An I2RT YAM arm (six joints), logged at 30 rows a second.
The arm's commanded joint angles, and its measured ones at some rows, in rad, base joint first. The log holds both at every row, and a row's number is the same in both.
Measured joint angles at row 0:
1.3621, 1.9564, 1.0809, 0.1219, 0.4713, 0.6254
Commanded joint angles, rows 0 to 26:
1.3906, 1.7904, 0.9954, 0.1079, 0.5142, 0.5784
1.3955, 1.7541, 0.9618, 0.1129, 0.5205, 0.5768
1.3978, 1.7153, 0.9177, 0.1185, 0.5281, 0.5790
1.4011, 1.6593, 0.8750, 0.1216, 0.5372, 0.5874
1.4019, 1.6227, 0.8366, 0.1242, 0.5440, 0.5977
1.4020, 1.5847, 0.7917, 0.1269, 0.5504, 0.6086
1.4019, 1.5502, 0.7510, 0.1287, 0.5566, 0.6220
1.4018, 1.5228, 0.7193, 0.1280, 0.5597, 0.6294
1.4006, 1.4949, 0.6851, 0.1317, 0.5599, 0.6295
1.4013, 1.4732, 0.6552, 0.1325, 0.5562, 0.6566
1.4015, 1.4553, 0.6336, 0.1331, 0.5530, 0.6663
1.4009, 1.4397, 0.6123, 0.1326, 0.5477, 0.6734
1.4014, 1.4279, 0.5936, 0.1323, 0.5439, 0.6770
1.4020, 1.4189, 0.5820, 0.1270, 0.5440, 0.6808
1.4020, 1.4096, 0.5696, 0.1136, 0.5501, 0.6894
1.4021, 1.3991, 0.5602, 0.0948, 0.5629, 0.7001
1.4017, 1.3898, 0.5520, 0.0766, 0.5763, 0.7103
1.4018, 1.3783, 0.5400, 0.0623, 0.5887, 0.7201
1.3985, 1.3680, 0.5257, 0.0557, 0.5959, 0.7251
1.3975, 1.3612, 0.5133, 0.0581, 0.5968, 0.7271
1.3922, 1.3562, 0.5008, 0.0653, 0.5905, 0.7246
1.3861, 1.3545, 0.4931, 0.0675, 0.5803, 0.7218
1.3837, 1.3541, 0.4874, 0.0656, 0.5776, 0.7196
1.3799, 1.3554, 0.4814, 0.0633, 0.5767, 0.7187
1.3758, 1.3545, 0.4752, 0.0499, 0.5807, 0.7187
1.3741, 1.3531, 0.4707, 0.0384, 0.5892, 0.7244
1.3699, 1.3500, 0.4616, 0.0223, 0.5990, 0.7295
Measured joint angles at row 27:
1.3800, 1.3689, 0.4828, 0.0711, 0.5575, 0.7105
